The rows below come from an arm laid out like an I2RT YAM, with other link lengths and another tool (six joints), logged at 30 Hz.
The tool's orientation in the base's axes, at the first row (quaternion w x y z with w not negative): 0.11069, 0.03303, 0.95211, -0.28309
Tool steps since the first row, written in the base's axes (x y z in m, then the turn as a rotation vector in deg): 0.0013, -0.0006, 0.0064, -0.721, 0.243, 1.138; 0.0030, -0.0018, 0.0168, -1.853, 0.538, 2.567; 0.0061, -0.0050, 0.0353, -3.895, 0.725, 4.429; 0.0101, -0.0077, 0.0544, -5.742, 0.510, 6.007; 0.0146, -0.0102, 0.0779, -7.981, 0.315, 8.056; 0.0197, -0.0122, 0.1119, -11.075, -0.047, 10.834; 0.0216, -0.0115, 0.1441, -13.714, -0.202, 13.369; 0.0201, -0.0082, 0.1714, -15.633, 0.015, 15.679; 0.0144, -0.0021, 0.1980, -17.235, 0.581, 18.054
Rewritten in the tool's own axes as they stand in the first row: -0.0027, -0.0037, -0.0046, 0.441, -0.492, -1.199; -0.0068, -0.0101, -0.0121, 1.215, -1.147, -2.743; -0.0140, -0.0222, -0.0249, 2.775, -2.237, -4.755; -0.0223, -0.0341, -0.0382, 4.210, -3.488, -6.279; -0.0321, -0.0481, -0.0551, 5.919, -5.022, -8.272; -0.0449, -0.0672, -0.0808, 8.293, -7.191, -10.934; -0.0541, -0.0835, -0.1070, 10.280, -9.000, -13.422; -0.0589, -0.0955, -0.1314, 11.618, -10.288, -15.793; -0.0595, -0.1052, -0.1575, 12.632, -11.278, -18.346
